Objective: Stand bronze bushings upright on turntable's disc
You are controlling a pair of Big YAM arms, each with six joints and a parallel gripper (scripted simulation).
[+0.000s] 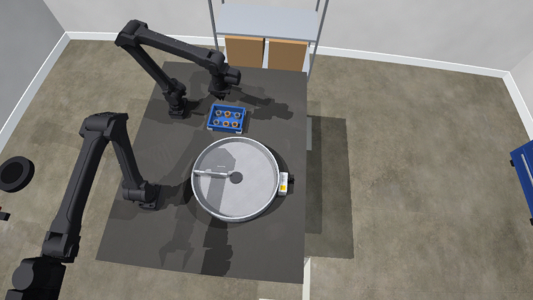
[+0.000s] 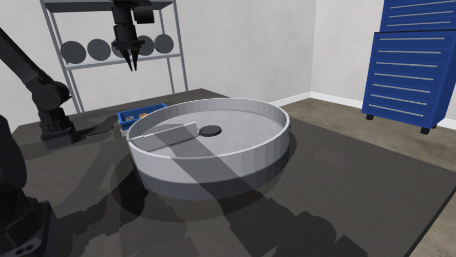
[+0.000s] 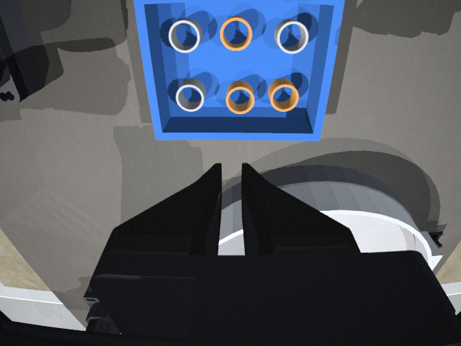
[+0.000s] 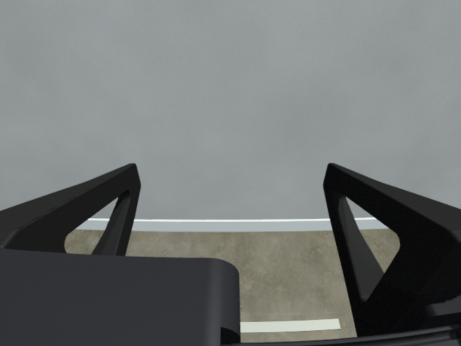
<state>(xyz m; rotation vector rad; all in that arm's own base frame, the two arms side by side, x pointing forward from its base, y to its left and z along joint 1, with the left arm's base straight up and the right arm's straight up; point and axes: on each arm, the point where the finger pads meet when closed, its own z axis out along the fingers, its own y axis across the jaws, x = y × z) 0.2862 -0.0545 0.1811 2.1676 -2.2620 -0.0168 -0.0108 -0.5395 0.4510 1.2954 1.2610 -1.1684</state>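
Note:
Right now the blue crate is 1 cm to the left of my left hand and 19 cm below it. Also, from my left hand: turntable disc (11 cm ahead, 34 cm to the right, 16 cm below).

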